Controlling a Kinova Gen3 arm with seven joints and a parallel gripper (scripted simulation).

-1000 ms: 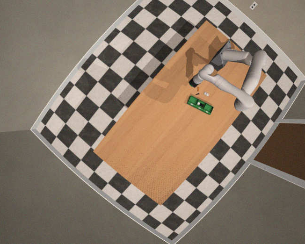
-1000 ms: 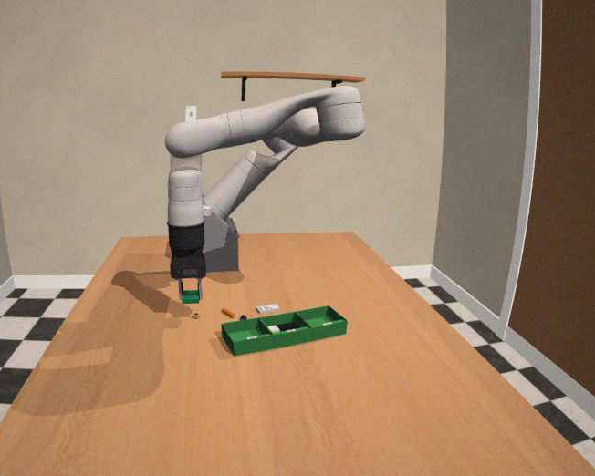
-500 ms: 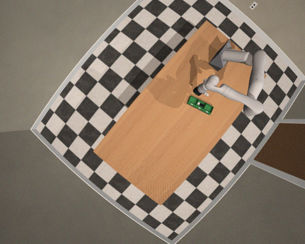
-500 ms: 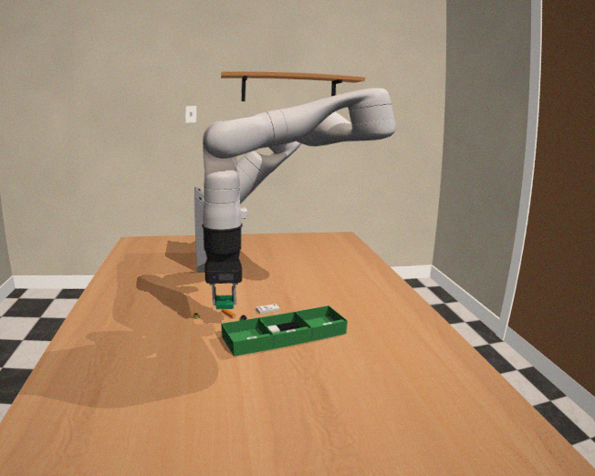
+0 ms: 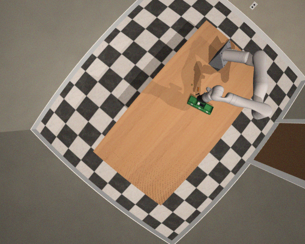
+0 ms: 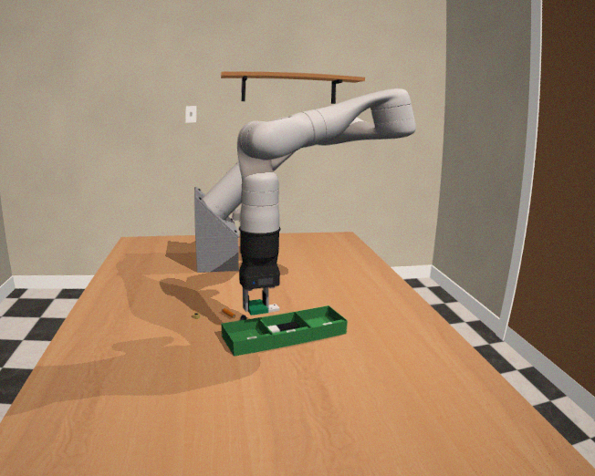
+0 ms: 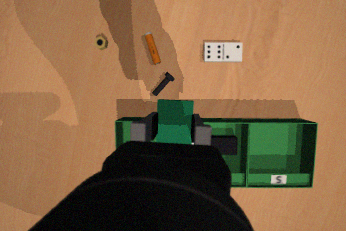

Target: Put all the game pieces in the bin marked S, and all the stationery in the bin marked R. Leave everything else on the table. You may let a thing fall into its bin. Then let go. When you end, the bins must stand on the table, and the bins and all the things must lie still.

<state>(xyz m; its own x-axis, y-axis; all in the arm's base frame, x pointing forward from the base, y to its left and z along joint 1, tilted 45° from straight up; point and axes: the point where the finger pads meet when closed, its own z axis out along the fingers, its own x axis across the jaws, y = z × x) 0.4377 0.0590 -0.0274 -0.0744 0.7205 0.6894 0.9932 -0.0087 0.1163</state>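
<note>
Right now the green three-compartment tray is 60 mm below my hand, 50 mm to the left of it and 40 mm ahead of it. Also, from my hand: dark piece 70 mm below, 50 mm behind, 20 mm to the right; orange stick 90 mm behind, 70 mm below, 40 mm to the right; flat green block 10 mm below.
</note>
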